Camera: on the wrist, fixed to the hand. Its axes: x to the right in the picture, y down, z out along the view.
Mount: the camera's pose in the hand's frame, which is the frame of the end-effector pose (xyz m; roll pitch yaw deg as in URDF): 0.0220 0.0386 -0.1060 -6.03 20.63 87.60
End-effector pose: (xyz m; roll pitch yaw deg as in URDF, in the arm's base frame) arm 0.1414 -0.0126 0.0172 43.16 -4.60 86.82
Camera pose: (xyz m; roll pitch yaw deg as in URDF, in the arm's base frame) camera 0.0423 0.0190 -0.0318 -9.23 -22.61 176.30
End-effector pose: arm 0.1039 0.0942 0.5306 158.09 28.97 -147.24
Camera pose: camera 0.0438 0.0511 0.6186 136.61 -34.91 148.92
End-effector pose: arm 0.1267 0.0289 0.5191 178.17 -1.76 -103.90
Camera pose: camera 0.0880 0.0192 0.6269 175.79 -22.52 167.80
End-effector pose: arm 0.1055 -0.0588 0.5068 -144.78 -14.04 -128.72
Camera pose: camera 0.0296 -0.0053 0.5746 -170.16 13.56 147.13
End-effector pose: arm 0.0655 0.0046 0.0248 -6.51 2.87 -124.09
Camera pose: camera 0.0781 -0.0238 -0.0859 -3.11 27.22 -35.14
